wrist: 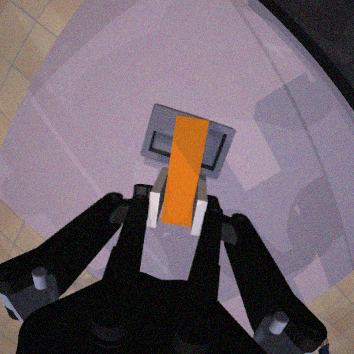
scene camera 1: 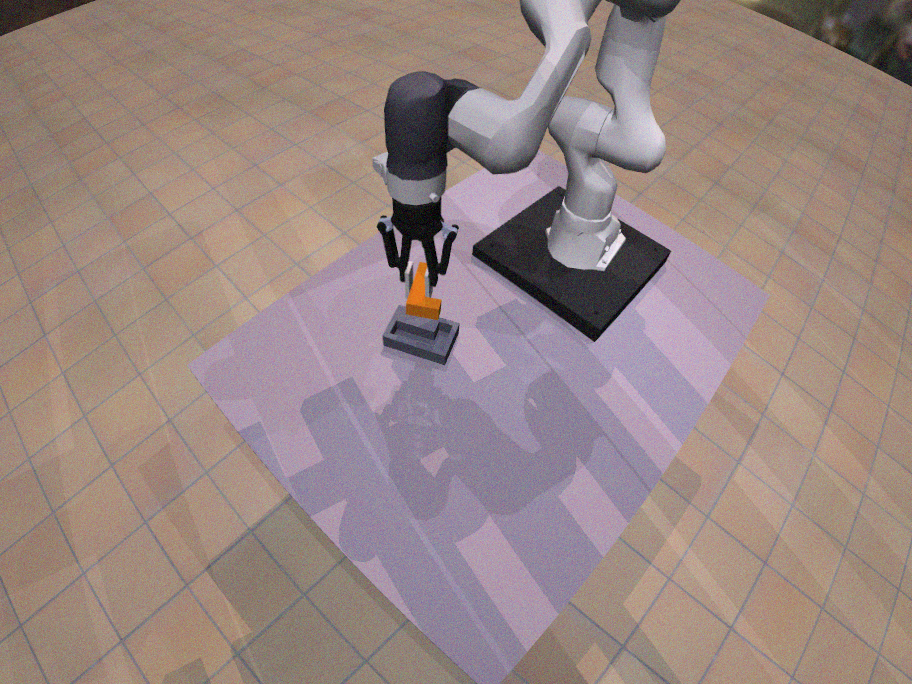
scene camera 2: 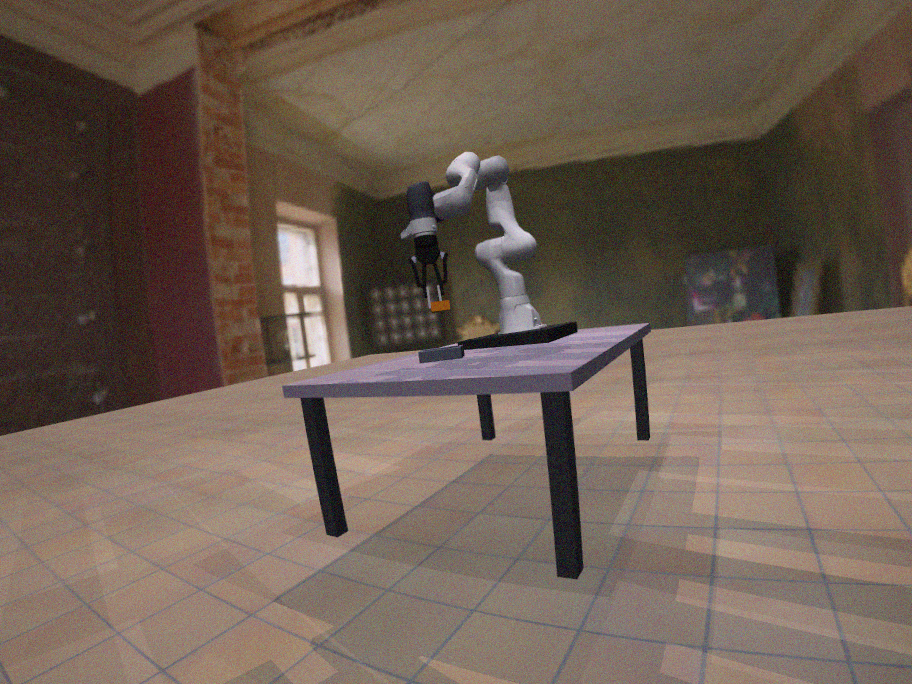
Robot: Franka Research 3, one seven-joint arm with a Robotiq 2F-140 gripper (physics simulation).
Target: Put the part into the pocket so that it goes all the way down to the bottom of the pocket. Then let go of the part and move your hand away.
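Observation:
The orange L-shaped part (scene camera 1: pixel 422 304) (scene camera 2: pixel 440 305) (wrist: pixel 187 160) is held between the light fingertips of my gripper (scene camera 1: pixel 417 282) (scene camera 2: pixel 433 296) (wrist: pixel 181 183), which is shut on it. The grey block with the pocket (scene camera 1: pixel 420 346) (scene camera 2: pixel 441 354) (wrist: pixel 162 116) rests on the table. In the second scene view the part hangs well above the block, with a clear gap. In the wrist view the part covers the middle of the block, and its long side is turned somewhat relative to the block's sides. The middle of the pocket is hidden behind the part there.
The purple table (scene camera 1: pixel 412 471) (scene camera 2: pixel 442 386) carries the arm's black base plate (scene camera 1: pixel 530 287) (scene camera 2: pixel 519 338), which lies to the right of and behind the block in the first scene view. The plate's dark edge also shows at the upper right of the wrist view.

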